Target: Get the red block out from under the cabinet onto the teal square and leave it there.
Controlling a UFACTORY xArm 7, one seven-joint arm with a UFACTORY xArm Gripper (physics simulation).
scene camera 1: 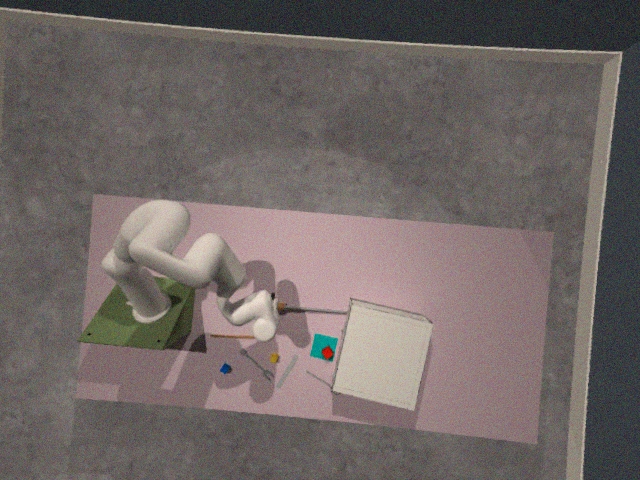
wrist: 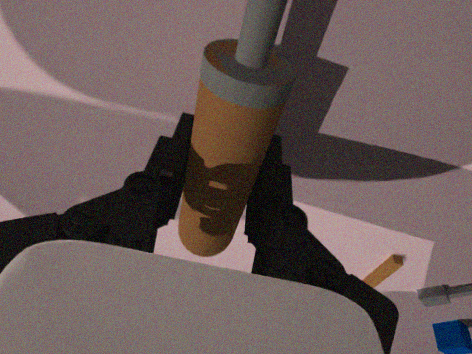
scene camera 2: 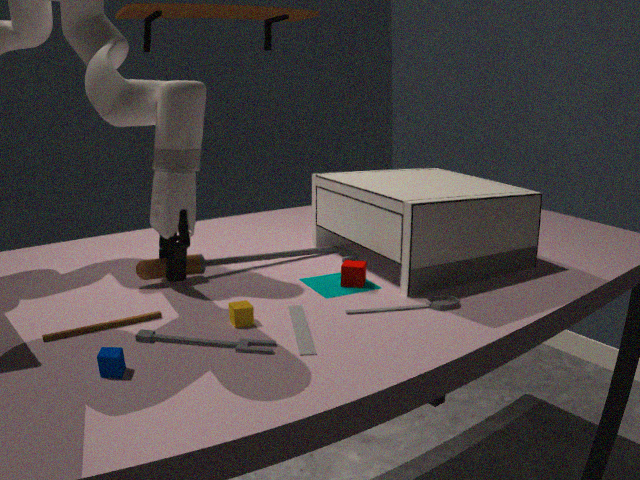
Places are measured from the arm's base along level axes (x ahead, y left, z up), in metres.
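Pixels of known places: gripper, fingertip midpoint: (wrist: 225, 147) (scene camera 2: 172, 276); arm's base at its link origin: (scene camera 1: 152, 307).
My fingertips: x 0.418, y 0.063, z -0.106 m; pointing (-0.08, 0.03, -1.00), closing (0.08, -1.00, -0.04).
Note:
For each thing: its middle in the pictures, then the offset to it from my fingertips. "pt": a spot on its surface instead.
- red block at the middle of its body: (scene camera 2: 353, 274) (scene camera 1: 327, 352) 0.142 m right, 0.245 m ahead, 0.009 m up
- teal square at a spot on its surface: (scene camera 2: 323, 289) pt 0.142 m right, 0.193 m ahead, 0.006 m down
- white cabinet at the middle of its body: (scene camera 2: 425, 219) (scene camera 1: 379, 350) 0.079 m right, 0.432 m ahead, 0.061 m up
- orange-brown handle at the middle of its body: (wrist: 223, 166) (scene camera 2: 173, 266) 0.000 m left, 0.004 m ahead, 0.016 m up
- yellow block at the middle of its body: (scene camera 2: 241, 314) (scene camera 1: 274, 358) 0.204 m right, 0.041 m ahead, 0.006 m up
- blue block at the middle of its body: (scene camera 2: 111, 362) (wrist: 453, 338) (scene camera 1: 225, 368) 0.280 m right, 0.143 m back, 0.006 m up
- wooden stick at the middle of its body: (wrist: 345, 301) (scene camera 2: 102, 326) (scene camera 1: 232, 336) 0.153 m right, 0.139 m back, 0.003 m down
- grey forked tool at the middle of its body: (scene camera 2: 202, 342) (scene camera 1: 256, 364) 0.245 m right, 0.025 m back, 0.003 m down
- flat grey strip at the middle of its body: (scene camera 2: 300, 328) (scene camera 1: 287, 371) 0.252 m right, 0.101 m ahead, 0.006 m down
- thin grey tool at the middle of its body: (scene camera 2: 404, 306) (scene camera 1: 323, 381) 0.263 m right, 0.250 m ahead, 0.003 m down
The red block (scene camera 1: 327, 352) (scene camera 2: 353, 273) rests upright on the teal square (scene camera 1: 318, 341) (scene camera 2: 323, 289), near its cabinet-side, front corner, in front of the white cabinet (scene camera 1: 385, 356) (scene camera 2: 423, 183). My gripper (scene camera 2: 176, 268) (wrist: 225, 147) is shut on the orange-brown handle (scene camera 2: 149, 268) (wrist: 230, 125) of a long tool, left of the square in scene camera 2. Its grey rod (scene camera 1: 320, 311) (scene camera 2: 268, 255) (wrist: 260, 30) reaches toward the cabinet, behind the block and apart from it. The rod's shadow lies separate below it. The tool's far end is partly hidden near the cabinet.
A yellow block (scene camera 1: 274, 357) (scene camera 2: 240, 314), a blue block (scene camera 1: 225, 368) (scene camera 2: 111, 362) (wrist: 452, 336), a wooden stick (scene camera 1: 232, 336) (scene camera 2: 103, 326) (wrist: 384, 270), a grey forked tool (scene camera 1: 255, 364) (scene camera 2: 191, 340), a flat grey strip (scene camera 1: 287, 370) (scene camera 2: 301, 330) and a thin grey tool (scene camera 1: 318, 379) (scene camera 2: 387, 308) lie on the table.

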